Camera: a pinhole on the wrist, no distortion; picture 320 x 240 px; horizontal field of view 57.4 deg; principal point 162.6 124.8 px. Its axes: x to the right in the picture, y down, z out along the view. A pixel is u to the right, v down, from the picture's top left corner.
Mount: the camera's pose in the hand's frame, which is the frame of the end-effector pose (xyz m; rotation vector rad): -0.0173 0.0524 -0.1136 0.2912 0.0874 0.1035
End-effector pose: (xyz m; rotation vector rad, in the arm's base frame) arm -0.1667 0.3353 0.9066 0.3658 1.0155 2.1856
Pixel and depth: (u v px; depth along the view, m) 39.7 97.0 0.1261
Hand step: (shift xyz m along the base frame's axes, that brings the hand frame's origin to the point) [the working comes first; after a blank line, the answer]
In the camera's frame: -0.0530 -0.0120 0.1261

0.0443 -0.0345 0.0059
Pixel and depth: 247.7 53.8 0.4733
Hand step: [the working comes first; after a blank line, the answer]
In the camera's frame: 0.1378 -0.1150 0.4733

0.1035 0.3676 0.0552
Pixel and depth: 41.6 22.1 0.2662
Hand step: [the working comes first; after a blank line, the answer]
In the camera's frame: -0.1102 -0.0935 0.2662

0.1858 0.0616 -0.0117
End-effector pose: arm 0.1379 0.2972 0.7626 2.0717 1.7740 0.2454
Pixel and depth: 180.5 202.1 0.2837
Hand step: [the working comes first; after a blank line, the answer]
In the camera's frame: 0.0174 0.0750 0.2837

0.1138 -0.0169 -0.1447
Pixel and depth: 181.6 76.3 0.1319
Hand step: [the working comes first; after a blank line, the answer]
In the camera's frame: 0.0086 -0.0219 0.1319

-0.0010 0.0058 -0.0075
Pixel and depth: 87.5 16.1 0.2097
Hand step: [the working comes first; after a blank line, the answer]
In the camera's frame: -0.0539 -0.0780 0.2097

-0.0606 -0.0442 -0.0915
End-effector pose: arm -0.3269 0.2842 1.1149 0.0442 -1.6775 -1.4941
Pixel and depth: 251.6 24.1 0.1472
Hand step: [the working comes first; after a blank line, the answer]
In the camera's frame: 0.0448 -0.0507 0.1472

-0.0504 -0.0272 0.0004
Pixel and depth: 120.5 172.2 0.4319
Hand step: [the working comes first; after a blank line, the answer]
In the camera's frame: -0.0622 0.0701 0.4319

-0.1739 0.2759 -0.0012
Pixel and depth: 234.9 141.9 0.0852
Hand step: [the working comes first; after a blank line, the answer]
In the camera's frame: 0.0211 0.0050 0.0852

0.0298 -0.0220 0.0328
